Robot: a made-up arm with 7 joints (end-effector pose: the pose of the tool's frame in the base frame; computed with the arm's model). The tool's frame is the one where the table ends. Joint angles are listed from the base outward.
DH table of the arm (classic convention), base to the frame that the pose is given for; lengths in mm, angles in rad. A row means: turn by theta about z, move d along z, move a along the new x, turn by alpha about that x. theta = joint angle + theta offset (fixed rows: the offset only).
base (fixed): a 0; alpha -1.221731; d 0; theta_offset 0
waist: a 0; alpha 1.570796; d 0; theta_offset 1.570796
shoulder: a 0; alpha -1.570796; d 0; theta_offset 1.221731
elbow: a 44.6; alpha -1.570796; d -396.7; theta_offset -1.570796
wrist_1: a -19.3; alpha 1.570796; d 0; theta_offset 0
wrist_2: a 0; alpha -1.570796; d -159.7; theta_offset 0
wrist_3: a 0; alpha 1.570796; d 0; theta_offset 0
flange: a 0; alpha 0; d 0; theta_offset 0
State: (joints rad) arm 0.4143 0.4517 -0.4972 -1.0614 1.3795 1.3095 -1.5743
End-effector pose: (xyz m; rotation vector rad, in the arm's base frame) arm -0.0597 0.1463 -0.4970 -1.0993 0.0326 -0.9438
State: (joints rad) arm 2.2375 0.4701 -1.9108 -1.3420 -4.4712 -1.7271 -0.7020
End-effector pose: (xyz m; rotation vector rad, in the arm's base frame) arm -0.3295 -0.2380 0.2777 0.4251 0.7957 0.6217
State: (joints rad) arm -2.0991 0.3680 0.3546 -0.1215 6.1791 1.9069 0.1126
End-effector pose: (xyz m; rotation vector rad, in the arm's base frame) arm 0.4600 -0.0839 0.3069 0.0827 -0.3009 -0.0036
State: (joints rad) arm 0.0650 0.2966 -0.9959 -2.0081 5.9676 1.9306 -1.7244
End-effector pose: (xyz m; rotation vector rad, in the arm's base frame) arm 0.0852 -0.0550 -0.3857 0.4257 0.4520 -2.5693
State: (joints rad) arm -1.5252 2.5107 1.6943 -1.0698 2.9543 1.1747 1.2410
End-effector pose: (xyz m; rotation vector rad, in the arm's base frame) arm -0.4183 0.2924 0.1037 -1.1310 -1.1291 -1.8288
